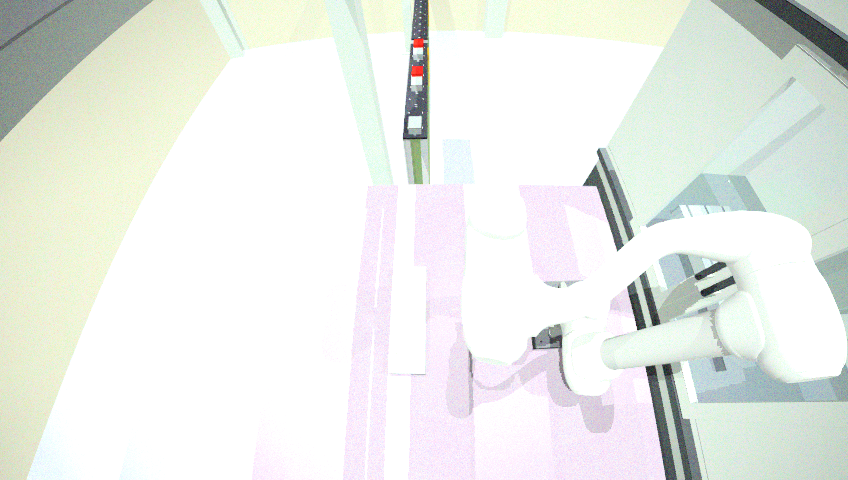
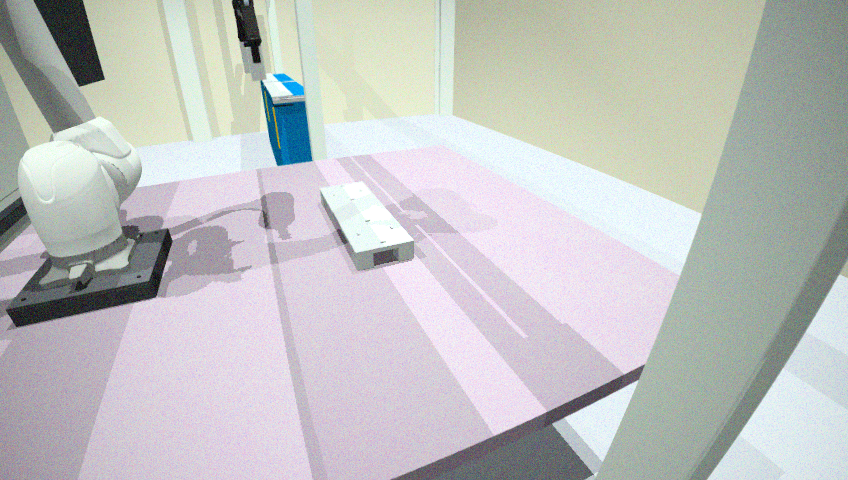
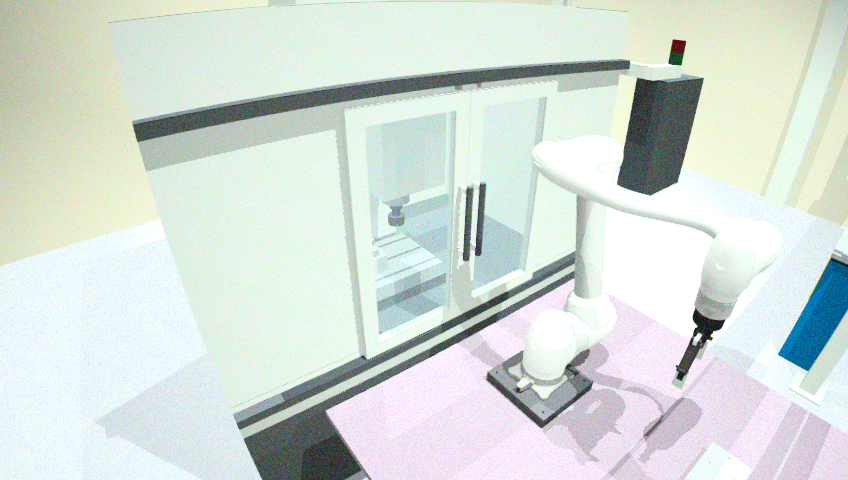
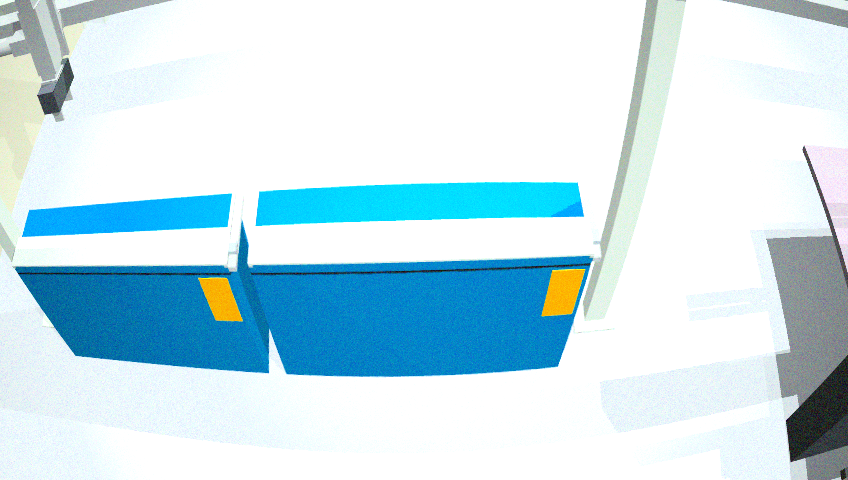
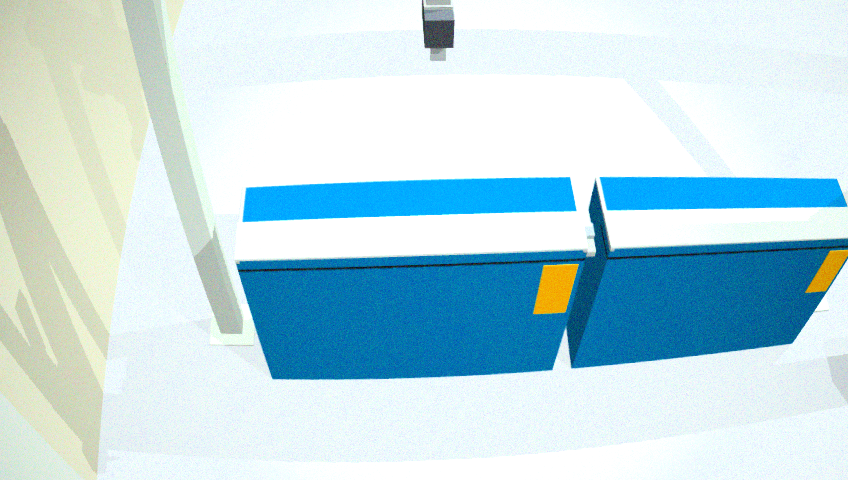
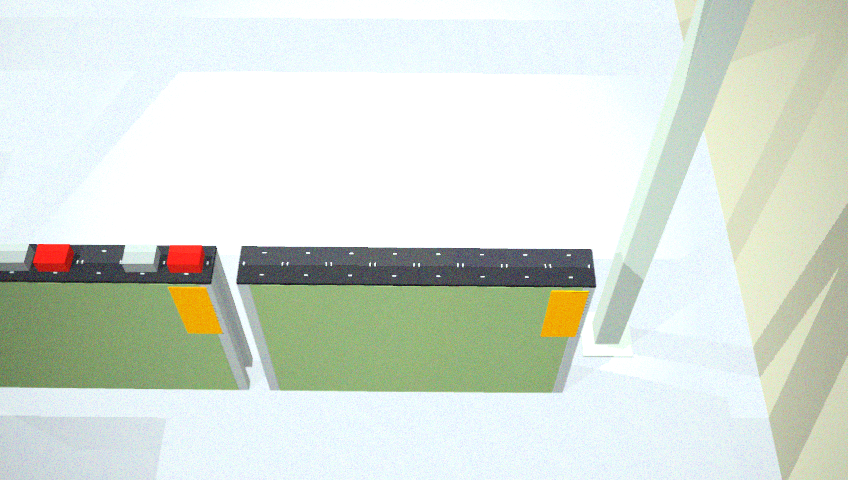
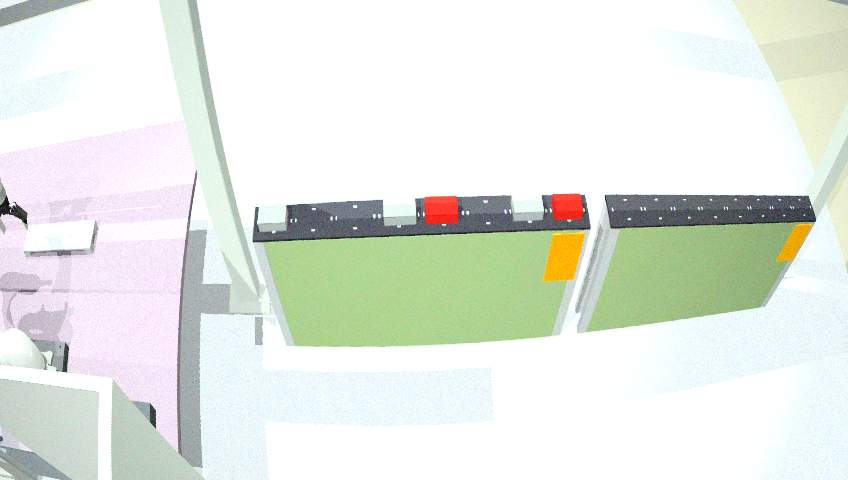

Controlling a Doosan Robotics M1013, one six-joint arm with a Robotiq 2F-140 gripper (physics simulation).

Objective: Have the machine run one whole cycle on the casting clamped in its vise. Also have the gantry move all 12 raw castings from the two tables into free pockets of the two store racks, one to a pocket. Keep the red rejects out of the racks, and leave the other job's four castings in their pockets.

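Pixels of known places: gripper, between the fingertips: [image 2: 255,76] [image 7: 16,229]; arm's base, origin of its link: [image 2: 95,261] [image 3: 540,374].
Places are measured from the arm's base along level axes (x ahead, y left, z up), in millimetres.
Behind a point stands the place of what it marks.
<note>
My gripper [image 2: 255,55] [image 3: 681,375] @(y 8, x 440, z 366 mm) hangs open and empty above the pink floor area. The machine's two glass doors [image 3: 410,105] @(y -227, x -473, z 906 mm) are shut. Behind them, the spindle [image 3: 396,214] is above and right of a pale block [image 3: 380,259] at the vise; I cannot tell casting from vise. Both blue store racks [image 4: 416,321] @(y 2656, x 671, z -323 mm) [image 5: 404,321] @(y 3882, x 714, z -342 mm) have their lids down, which hides pockets and castings. One green table [image 7: 416,285] @(y -1568, x 526, z -310 mm) bears three grey raw castings [image 7: 272,218] @(y -1102, x 593, z 56 mm) [image 7: 399,212] @(y -1523, x 576, z 56 mm) [image 7: 527,208] @(y -1930, x 562, z 56 mm) and two red rejects [image 7: 440,209] @(y -1651, x 577, z 57 mm) [image 7: 567,206] @(y -2072, x 562, z 57 mm). The other table [image 6: 410,339] @(y -2788, x 485, z -362 mm) bears no castings.
The gantry's dark tool [image 4: 54,90] @(y 3752, x 710, z 1026 mm) [image 5: 438,29] @(y 3791, x 701, z 1001 mm) hangs behind the racks. A pale low block [image 2: 368,217] @(y -80, x 656, z 7 mm) [image 7: 60,236] @(y -44, x 644, z 7 mm) lies beside the arm's dark base plate [image 2: 113,291] @(y -149, x 67, z -8 mm) [image 3: 544,410] @(y -116, x 115, z 0 mm). A dark cabinet [image 3: 659,133] @(y 1087, x -243, z 668 mm) hangs behind the arm. Pale posts [image 4: 639,136] @(y 1907, x 854, z 434 mm) [image 7: 199,113] @(y -869, x 759, z 467 mm) stand near racks and tables.
</note>
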